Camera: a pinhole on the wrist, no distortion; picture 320 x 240 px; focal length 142.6 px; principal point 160.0 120.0 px. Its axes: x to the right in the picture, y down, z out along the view. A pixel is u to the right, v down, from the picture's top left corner.
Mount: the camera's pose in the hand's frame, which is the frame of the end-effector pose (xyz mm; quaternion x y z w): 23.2 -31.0 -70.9 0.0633 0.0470 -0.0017 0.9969
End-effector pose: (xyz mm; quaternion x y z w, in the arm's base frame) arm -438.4 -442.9 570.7 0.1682 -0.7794 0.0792 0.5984
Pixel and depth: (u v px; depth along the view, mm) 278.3 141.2 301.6
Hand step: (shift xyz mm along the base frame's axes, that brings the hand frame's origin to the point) -249.3 -140.6 230.1
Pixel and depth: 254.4 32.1 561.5
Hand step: -309.0 -619.2 280.0
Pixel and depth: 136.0 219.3 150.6
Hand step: -106.9 17.7 -8.7
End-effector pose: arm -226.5 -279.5 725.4 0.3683 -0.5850 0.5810 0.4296
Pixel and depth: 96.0 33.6 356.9
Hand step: 288.3 -291.1 20.0
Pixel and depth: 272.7 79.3 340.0
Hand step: 25.1 -213.7 370.9
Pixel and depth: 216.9 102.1 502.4
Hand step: 19.1 -387.0 325.0
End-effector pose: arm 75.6 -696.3 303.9 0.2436 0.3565 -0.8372 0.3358
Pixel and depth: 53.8 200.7 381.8
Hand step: 183.9 -257.4 311.4
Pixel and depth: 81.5 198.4 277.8
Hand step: 89.3 -185.0 177.6
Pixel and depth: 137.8 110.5 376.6
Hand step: -127.2 -176.7 235.3
